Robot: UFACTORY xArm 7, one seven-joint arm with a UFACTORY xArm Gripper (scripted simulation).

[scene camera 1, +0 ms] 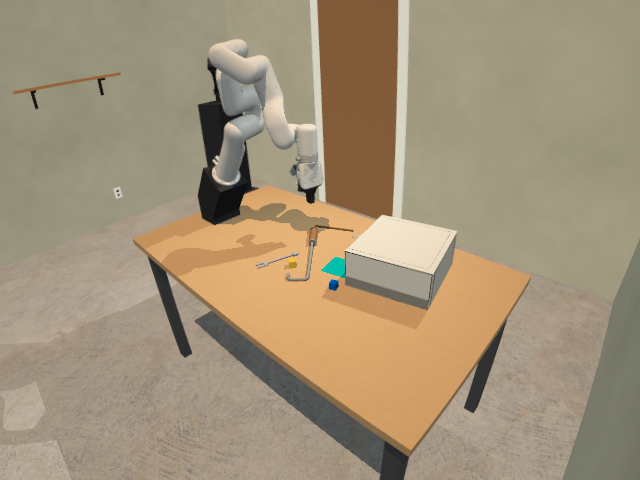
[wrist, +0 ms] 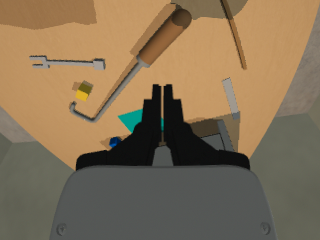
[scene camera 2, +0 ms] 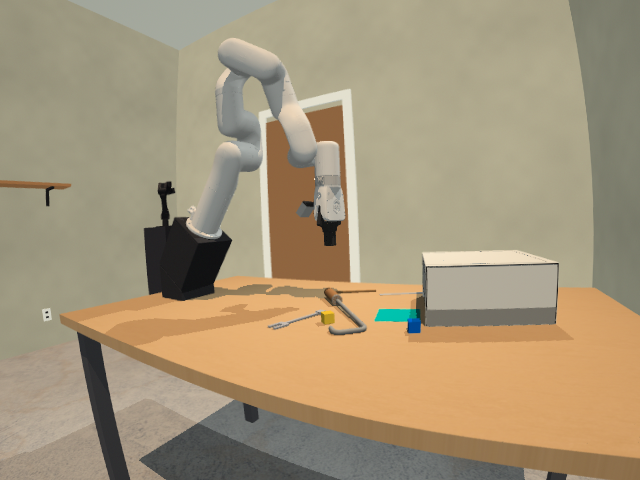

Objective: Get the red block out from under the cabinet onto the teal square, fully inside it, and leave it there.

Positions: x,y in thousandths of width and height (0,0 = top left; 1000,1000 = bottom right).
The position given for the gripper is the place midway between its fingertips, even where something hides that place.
In view: the gripper (scene camera 2: 516,511) and a wooden handle (wrist: 552,102).
The gripper also shows in scene camera 1 (scene camera 1: 485,422) and in the wrist view (wrist: 508,406).
